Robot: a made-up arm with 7 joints. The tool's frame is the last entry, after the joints. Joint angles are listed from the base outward.
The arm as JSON. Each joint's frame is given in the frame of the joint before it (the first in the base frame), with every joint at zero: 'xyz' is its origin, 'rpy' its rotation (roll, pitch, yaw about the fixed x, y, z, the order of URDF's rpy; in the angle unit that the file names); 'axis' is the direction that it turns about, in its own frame. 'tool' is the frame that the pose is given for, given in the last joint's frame.
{
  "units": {
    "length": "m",
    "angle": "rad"
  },
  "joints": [
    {
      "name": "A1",
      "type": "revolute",
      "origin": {
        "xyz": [
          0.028,
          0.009,
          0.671
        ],
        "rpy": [
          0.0,
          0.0,
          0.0
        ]
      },
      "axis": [
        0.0,
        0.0,
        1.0
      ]
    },
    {
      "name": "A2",
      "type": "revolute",
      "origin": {
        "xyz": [
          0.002,
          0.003,
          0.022
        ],
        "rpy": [
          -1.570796,
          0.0,
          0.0
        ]
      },
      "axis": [
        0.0,
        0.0,
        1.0
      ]
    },
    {
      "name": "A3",
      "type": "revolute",
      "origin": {
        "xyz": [
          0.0,
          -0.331,
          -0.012
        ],
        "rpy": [
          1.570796,
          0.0,
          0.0
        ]
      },
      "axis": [
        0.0,
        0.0,
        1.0
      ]
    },
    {
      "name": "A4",
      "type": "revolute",
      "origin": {
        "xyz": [
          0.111,
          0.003,
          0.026
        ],
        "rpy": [
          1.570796,
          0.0,
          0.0
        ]
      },
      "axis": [
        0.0,
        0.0,
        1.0
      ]
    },
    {
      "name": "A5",
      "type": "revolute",
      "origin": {
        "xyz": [
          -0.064,
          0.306,
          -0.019
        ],
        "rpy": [
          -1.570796,
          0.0,
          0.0
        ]
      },
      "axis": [
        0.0,
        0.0,
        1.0
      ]
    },
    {
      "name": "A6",
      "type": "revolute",
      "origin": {
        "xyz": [
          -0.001,
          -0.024,
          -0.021
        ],
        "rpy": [
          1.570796,
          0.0,
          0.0
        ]
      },
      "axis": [
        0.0,
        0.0,
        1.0
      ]
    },
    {
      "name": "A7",
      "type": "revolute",
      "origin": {
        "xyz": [
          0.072,
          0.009,
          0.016
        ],
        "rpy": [
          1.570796,
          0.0,
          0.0
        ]
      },
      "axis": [
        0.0,
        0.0,
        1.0
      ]
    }
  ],
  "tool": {
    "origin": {
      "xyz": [
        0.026,
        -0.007,
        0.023
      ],
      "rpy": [
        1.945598,
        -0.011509,
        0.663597
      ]
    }
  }
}
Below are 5 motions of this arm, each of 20 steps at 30 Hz.
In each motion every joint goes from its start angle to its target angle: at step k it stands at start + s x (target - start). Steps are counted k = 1, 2, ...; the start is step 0. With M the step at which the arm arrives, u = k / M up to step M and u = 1 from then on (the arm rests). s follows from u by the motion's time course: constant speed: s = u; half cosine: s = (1 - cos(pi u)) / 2; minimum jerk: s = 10 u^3 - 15 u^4 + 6 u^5.
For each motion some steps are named. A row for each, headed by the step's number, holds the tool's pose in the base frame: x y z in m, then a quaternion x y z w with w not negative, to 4 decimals.
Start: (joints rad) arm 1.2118 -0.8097 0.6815 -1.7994 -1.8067 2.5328 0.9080
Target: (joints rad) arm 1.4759 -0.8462 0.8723 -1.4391 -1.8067 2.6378 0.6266
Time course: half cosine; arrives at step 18
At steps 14, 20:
14: -0.3947 -0.1558 1.1722 0.4188 -0.8219 -0.1943 0.3336
20: -0.3918 -0.1895 1.1695 0.4474 -0.8119 -0.1970 0.3193

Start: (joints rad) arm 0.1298 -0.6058 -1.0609 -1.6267 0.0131 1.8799 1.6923
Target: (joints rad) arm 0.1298 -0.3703 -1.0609 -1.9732 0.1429 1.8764 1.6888
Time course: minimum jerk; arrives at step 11
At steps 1, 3, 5, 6, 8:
1: 0.0147 -0.4430 1.1399 0.3681 0.4958 -0.7757 0.1300
3: 0.0373 -0.4417 1.1283 0.3483 0.5155 -0.7731 0.1233
5: 0.0859 -0.4366 1.0969 0.3026 0.5602 -0.7641 0.1038
6: 0.1115 -0.4323 1.0757 0.2761 0.5857 -0.7568 0.0898
8: 0.1489 -0.4228 1.0367 0.2323 0.6265 -0.7413 0.0622

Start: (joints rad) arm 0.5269 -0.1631 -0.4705 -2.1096 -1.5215 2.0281 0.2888
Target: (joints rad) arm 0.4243 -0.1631 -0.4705 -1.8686 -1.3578 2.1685 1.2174
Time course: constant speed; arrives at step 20
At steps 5, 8, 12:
5: 0.4853 0.0449 1.0493 -0.8080 -0.2159 -0.3761 0.3988
8: 0.4857 0.0361 1.0682 -0.7617 -0.2090 -0.4566 0.4094
12: 0.4840 0.0238 1.0932 -0.6895 -0.1970 -0.5577 0.4179

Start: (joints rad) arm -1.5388 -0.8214 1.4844 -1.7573 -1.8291 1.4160 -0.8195
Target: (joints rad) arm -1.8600 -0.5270 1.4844 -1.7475 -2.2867 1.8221 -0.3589
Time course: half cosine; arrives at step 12
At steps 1, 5, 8, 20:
1: 0.4982 0.2645 0.9784 0.9225 -0.1754 -0.0613 0.3383
5: 0.5302 0.1896 0.9926 0.9208 -0.1111 -0.0776 0.3658
8: 0.5486 0.1036 1.0027 0.9210 -0.0406 -0.1003 0.3742
20: 0.5509 0.0452 1.0065 0.9227 0.0048 -0.1164 0.3675

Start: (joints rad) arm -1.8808 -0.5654 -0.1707 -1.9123 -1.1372 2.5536 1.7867
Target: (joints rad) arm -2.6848 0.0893 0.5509 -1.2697 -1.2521 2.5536 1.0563
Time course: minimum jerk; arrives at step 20
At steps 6, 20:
6: -0.0642 -0.2166 1.2819 0.2148 0.0630 0.8690 0.4413
20: -0.1798 -0.3820 1.2587 0.4795 -0.1148 0.7835 0.3781

